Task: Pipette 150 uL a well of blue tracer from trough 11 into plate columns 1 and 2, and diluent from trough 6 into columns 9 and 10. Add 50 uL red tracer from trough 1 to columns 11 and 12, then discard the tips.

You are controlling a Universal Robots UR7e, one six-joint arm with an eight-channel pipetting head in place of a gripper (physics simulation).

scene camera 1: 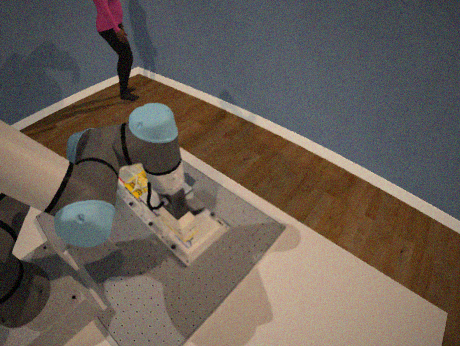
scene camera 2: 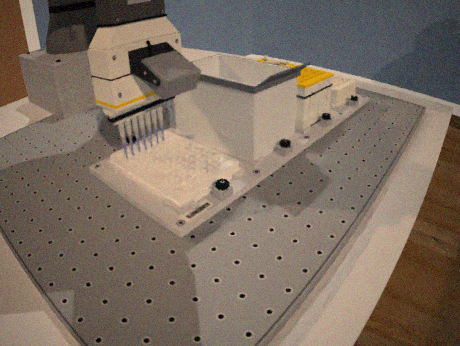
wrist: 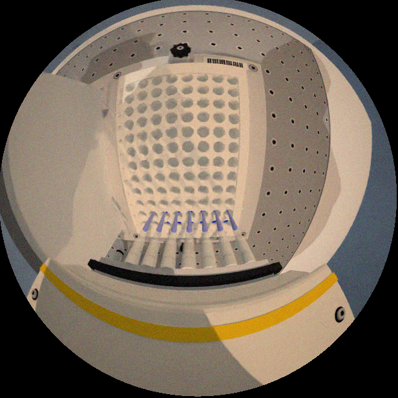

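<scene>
The pipetting head (scene camera 1: 187, 225) (scene camera 2: 144, 142) (wrist: 190, 222) carries a row of tips with blue-violet lower parts. The tips point down at the end of the white well plate (scene camera 2: 186, 172) (wrist: 196, 154) nearest the head. In the wrist view their ends meet the second well row from that end; exact depth is hard to tell. Small bright blue spots show between the tips in the end row. The other visible wells look pale. The yellow-topped tip rack (scene camera 1: 135, 183) (scene camera 2: 315, 76) stands at the far end of the fixture. The numbered troughs cannot be made out.
A tall white bin (scene camera 2: 220, 117) (wrist: 50, 150) with a grey rim stands close beside the plate and head. Black knobs (scene camera 2: 222, 184) (wrist: 180, 50) stand up from the fixture edge. A white block (scene camera 2: 343, 90) sits beyond the rack. A person (scene camera 1: 123, 52) stands by the far wall.
</scene>
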